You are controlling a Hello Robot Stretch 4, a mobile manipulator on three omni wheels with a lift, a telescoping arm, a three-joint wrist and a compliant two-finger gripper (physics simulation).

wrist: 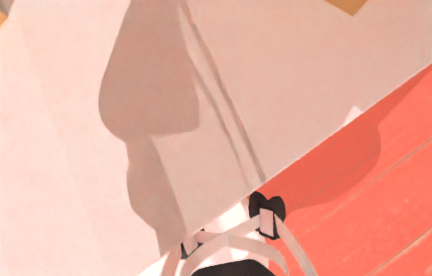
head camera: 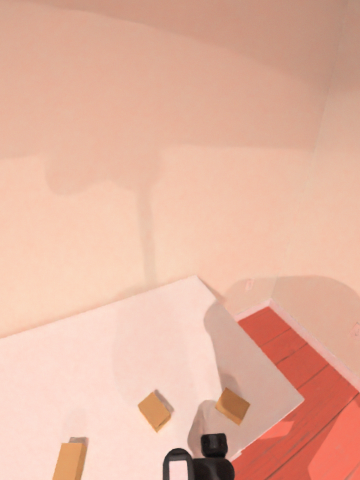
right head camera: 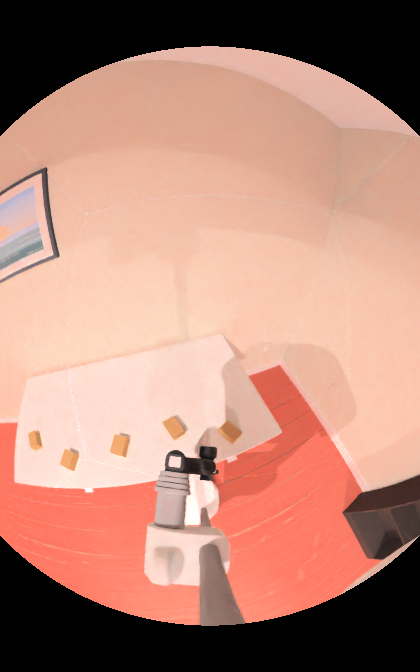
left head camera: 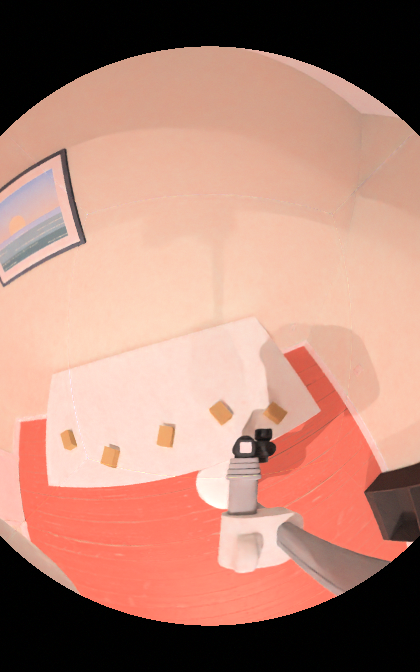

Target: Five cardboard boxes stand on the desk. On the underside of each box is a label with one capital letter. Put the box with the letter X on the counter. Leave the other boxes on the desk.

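Places are measured from the robot's base along level axes (x ahead, y left, z up), in metres.
Where they show: gripper, fingertip midpoint: (wrist: pixel 225 214).
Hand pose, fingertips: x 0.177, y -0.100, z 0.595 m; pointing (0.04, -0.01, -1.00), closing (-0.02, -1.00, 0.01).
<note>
Things, the pixels of their centre, and the offset from my fingertips. Level surfaces: height alone.
- white desk at its surface level: dz +0.097 m
- rightmost box at the middle of its body: (head camera: pixel 232 406) dy -0.090, dx +0.178, dz +0.122 m
- second box at the middle of its body: (head camera: pixel 154 412) dy +0.165, dx +0.179, dz +0.122 m
- middle box at the middle of its body: (head camera: pixel 70 464) dy +0.399, dx +0.048, dz +0.122 m
The white desk (head camera: pixel 65 370) (left head camera: pixel 125 390) (right head camera: pixel 100 395) (wrist: pixel 290 75) stands against the wall. Several cardboard boxes stand apart on it in a row: the rightmost box (head camera: pixel 233 405) (left head camera: pixel 275 412) (right head camera: pixel 230 431), a second box (head camera: pixel 154 411) (left head camera: pixel 221 412) (right head camera: pixel 174 427), a middle box (head camera: pixel 70 461) (left head camera: pixel 166 435) (right head camera: pixel 120 445), another box (left head camera: pixel 110 456) (right head camera: pixel 69 459) and the leftmost box (left head camera: pixel 68 439) (right head camera: pixel 35 440). Their undersides and letters are hidden. My gripper (wrist: pixel 225 214) is open and empty, near the desk's front edge, left of the rightmost box. The counter does not show.
A dark shelf unit (left head camera: pixel 392 515) (right head camera: pixel 367 527) stands at the right. A framed picture (left head camera: pixel 76 220) (right head camera: pixel 50 230) hangs on the left of the wall. Red floor (left head camera: pixel 150 540) (right head camera: pixel 90 535) lies before the desk and at its right end.
</note>
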